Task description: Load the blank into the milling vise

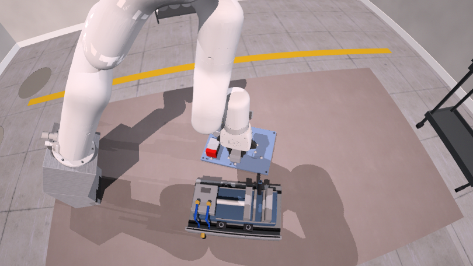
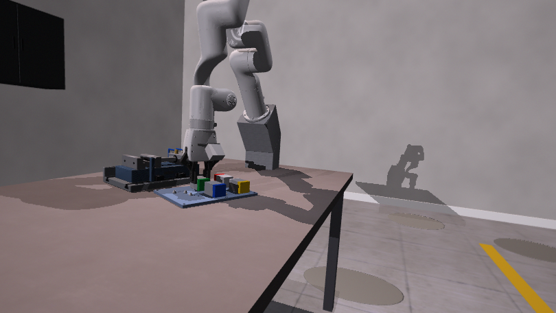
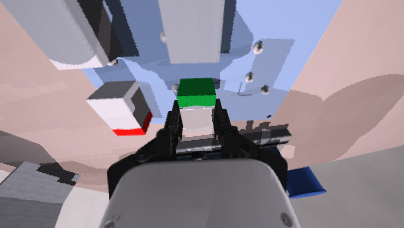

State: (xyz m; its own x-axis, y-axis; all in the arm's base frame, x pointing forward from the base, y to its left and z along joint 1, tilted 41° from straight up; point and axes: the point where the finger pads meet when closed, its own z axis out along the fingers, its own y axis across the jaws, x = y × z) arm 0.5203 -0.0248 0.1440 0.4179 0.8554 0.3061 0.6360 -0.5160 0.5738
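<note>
Now: hand 2 cm above the green-ended blank. The rest, counted from my hand: blue infeed plate (2 cm ahead, 4 cm to the left, 4 cm below); then red-ended blank (8 cm behind, 5 cm to the left, 2 cm below); then blue-ended blank (5 cm ahead, 8 cm to the left, 2 cm below).
</note>
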